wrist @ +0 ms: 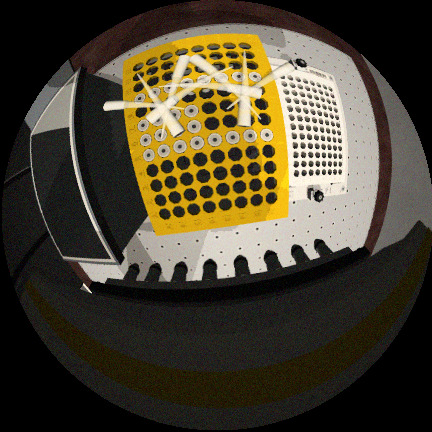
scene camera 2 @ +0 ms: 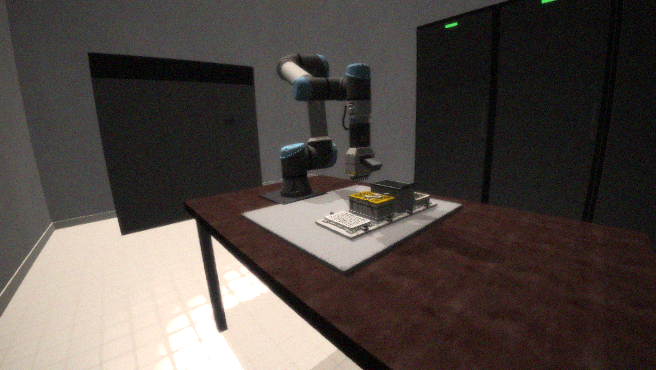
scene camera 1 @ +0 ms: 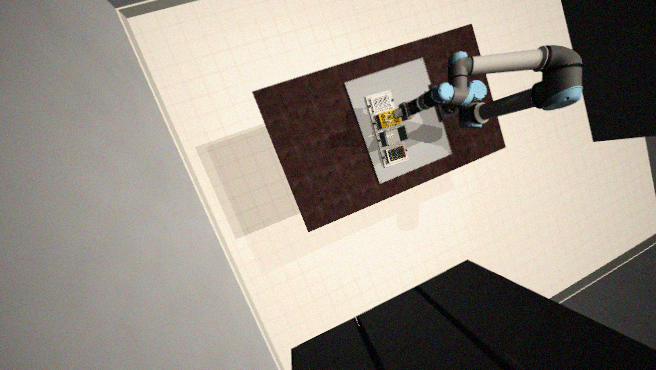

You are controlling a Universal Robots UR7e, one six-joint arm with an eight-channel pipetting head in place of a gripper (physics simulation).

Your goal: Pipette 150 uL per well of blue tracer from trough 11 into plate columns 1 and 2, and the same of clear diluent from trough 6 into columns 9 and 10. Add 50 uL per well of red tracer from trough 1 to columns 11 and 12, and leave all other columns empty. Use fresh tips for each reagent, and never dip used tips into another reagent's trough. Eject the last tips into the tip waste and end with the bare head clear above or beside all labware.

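Observation:
My pipetting head (scene camera 1: 399,113) (scene camera 2: 361,178) (wrist: 225,262) hangs upright and raised near the robot side of the yellow tip rack (scene camera 1: 389,126) (scene camera 2: 371,197) (wrist: 222,222). Its row of black nozzles is bare in the wrist view, so it counts as open. The rack's near rows are empty holes; white tips (wrist: 197,142) sit upright in some rows farther back. Loose white tips (wrist: 244,112) lie crossed on top. The white well plate (scene camera 1: 382,101) (scene camera 2: 347,220) (wrist: 315,125) is beside the rack; no liquid colour can be told. Reagent liquids cannot be made out.
A tall black open bin (scene camera 1: 402,133) (scene camera 2: 405,200) (wrist: 107,160) stands on the rack's other side, with one loose tip pointing over it. Beyond it is a white-framed block (scene camera 1: 396,155) (scene camera 2: 422,198) with dark cells, too small to identify. All stand on the grey perforated board (scene camera 1: 417,75) (scene camera 2: 300,232) (wrist: 360,150).

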